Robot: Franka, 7 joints.
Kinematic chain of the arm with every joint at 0, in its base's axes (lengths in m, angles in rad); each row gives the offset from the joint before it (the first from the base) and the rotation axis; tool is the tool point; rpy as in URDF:
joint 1: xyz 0 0 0.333 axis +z
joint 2: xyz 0 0 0 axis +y
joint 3: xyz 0 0 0.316 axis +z
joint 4: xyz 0.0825 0 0 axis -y
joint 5: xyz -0.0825 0 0.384 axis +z
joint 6: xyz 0 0 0 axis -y
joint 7: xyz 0.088 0 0 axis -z
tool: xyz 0 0 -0.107 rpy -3.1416 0 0
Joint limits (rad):
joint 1: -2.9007..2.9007
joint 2: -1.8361..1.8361
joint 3: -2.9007..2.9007
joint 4: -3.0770..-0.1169
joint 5: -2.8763..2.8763
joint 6: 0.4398..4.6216
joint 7: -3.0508..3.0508
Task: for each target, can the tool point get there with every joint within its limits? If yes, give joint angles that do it. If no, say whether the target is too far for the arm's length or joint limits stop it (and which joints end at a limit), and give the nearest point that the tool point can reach.
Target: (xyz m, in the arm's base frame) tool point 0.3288 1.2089 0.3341
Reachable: no: too far | nearest point 0.2252 0.8278 0.3338 | short by 0.395 m
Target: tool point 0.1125 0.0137 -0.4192
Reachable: no: joint limits stop it (at a limit: joint 2) | nearest point 0.1352 0.0165 -0.3400 | short by 0.082 m
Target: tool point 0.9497 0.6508 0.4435
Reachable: no: too far | nearest point 0.7044 0.4827 0.4150 | short by 0.299 m
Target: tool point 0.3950 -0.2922 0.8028
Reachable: yes | joints 1.0196 0.7984 -2.2462 -1.7782 1.9583 2.2924 1.2909
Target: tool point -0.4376 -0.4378 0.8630
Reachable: yes | joints -2.1419 0.2811 -0.4370 -1.0378 -0.9917 3.0441 -1.5228
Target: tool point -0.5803 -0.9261 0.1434
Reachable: no: too far | nearest point -0.4488 -0.7163 0.1864 | short by 0.251 m
